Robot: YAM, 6 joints.
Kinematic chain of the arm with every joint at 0, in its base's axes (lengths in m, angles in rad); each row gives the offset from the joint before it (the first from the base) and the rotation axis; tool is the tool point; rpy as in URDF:
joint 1: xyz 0 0 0.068 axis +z
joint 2: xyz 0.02 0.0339 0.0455 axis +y
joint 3: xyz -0.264 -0.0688 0 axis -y
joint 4: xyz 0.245 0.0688 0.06 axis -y
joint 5: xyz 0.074 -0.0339 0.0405 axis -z
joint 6: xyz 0.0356 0 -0.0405 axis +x
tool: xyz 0 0 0 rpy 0 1.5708 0
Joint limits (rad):
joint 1: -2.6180..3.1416
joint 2: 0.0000..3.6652
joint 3: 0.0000..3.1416
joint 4: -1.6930..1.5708
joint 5: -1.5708..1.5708
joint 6: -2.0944..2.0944
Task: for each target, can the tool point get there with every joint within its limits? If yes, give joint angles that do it. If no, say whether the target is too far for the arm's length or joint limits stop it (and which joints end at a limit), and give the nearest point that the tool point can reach.
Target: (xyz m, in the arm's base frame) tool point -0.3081 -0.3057 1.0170
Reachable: no: too far | nearest point -0.1993 -0.1977 0.6824 | short by 0.368 m
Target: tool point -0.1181 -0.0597 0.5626
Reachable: yes | joints 0.7230 0.4806 1.5841 0.1219 -1.2139 -1.4001
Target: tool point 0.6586 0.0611 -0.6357
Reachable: no: too far | nearest point 0.4479 0.0415 -0.3193 | short by 0.381 m
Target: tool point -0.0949 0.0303 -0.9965
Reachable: no: too far | nearest point -0.1849 0.0590 -0.3762 | short by 0.627 m
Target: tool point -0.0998 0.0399 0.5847
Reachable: yes | joints 2.5758 0.9304 1.5122 0.2249 -0.5897 1.0754
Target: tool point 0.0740 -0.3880 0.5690
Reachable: yes | joints -1.4319 2.3346 2.7872 1.1391 -0.5806 -1.2620
